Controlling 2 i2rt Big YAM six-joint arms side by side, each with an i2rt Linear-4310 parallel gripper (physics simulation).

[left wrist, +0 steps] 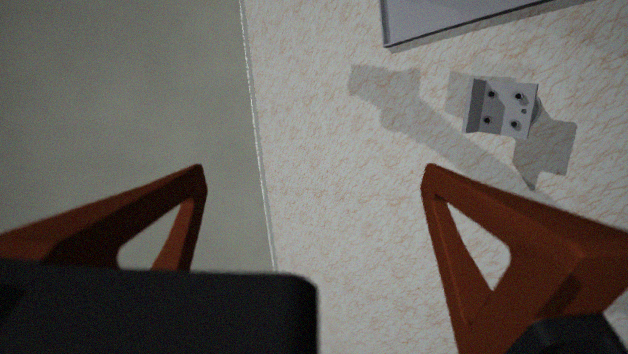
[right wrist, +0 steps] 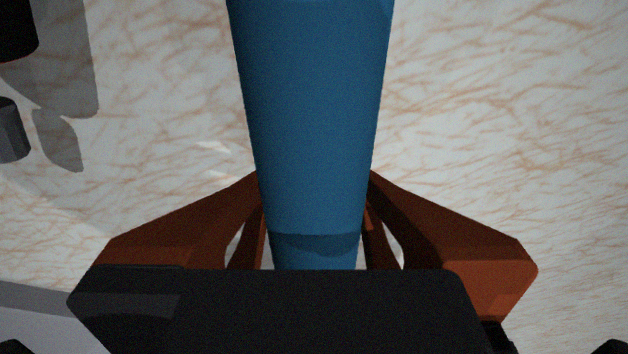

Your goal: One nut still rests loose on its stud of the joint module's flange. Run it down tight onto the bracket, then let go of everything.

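Places are measured from the left arm's base along level axes (x ahead, y left, z up), in millimetres.
Pixels of known places: left gripper, fingertip midpoint: (left wrist: 313, 176); right gripper, fingertip midpoint: (right wrist: 313, 178).
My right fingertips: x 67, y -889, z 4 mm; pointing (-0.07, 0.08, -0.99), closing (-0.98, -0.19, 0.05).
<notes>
For each thing: its top centre in the pictures, then the offset to it from my right fingertips. "spot": a spot on its surface instead. Level surfaces: height alone.
- thick blue cylinder at a spot on its surface: (right wrist: 312, 110) spot: dx +13, dy -52, dz +37 mm
- shallow grey tray at a spot on its surface: (left wrist: 450, 22) spot: dx +311, dy +308, dz +0 mm
- table at its surface level: dz -4 mm
- black cylindrical thing at a spot on its surface: (right wrist: 15, 30) spot: dx +92, dy -51, dz +15 mm
- dark grey faceted part at a spot on its surface: (right wrist: 11, 132) spot: dx +106, dy -17, dz +15 mm
My left gripper (left wrist: 313, 176) is open and empty above the table's edge in the left wrist view. A grey angled bracket piece (left wrist: 509, 107) with several dark round spots in its face shows beyond the right finger, upper right. A rounded part shows partly behind its right edge. Whether the spots are holes, studs or nuts is too small to tell; the loose nut cannot be made out. My right gripper (right wrist: 313, 178) is shut on a thick blue cylinder (right wrist: 312, 110), which stands out between its fingers towards the top of the right wrist view. The cylinder's far end is cut off.
A shallow grey tray (left wrist: 450, 22) lies at the top of the left wrist view. The table (left wrist: 320, 150) ends at a straight edge on the left. In the right wrist view, a black cylindrical thing (right wrist: 15, 30) and a dark grey faceted part (right wrist: 11, 132) show at the left edge.
</notes>
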